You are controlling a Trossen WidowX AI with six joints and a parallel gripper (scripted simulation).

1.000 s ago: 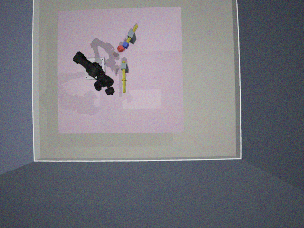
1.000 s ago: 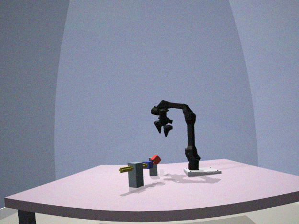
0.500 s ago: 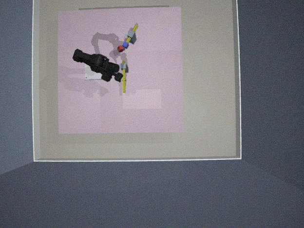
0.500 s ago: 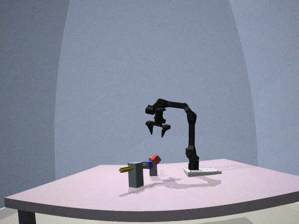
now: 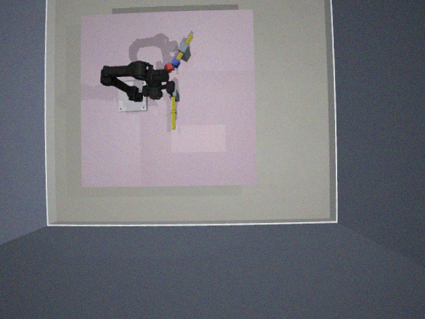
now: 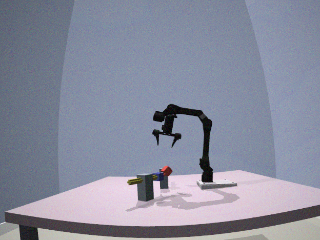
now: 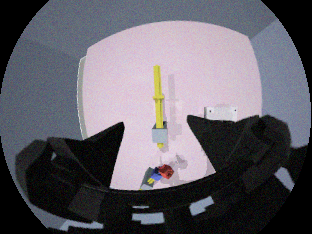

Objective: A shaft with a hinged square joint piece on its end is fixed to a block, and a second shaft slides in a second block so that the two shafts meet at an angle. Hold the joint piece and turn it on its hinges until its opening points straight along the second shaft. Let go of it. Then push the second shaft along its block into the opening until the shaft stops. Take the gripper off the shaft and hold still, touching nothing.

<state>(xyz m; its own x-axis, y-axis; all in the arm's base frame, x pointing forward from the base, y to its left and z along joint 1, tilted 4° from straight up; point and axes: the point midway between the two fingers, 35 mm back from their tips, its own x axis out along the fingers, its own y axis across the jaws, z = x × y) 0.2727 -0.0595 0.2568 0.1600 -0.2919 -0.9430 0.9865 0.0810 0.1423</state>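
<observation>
The red joint piece lies 20 mm behind my gripper tip, 240 mm to the left of it and 140 mm below it.
</observation>
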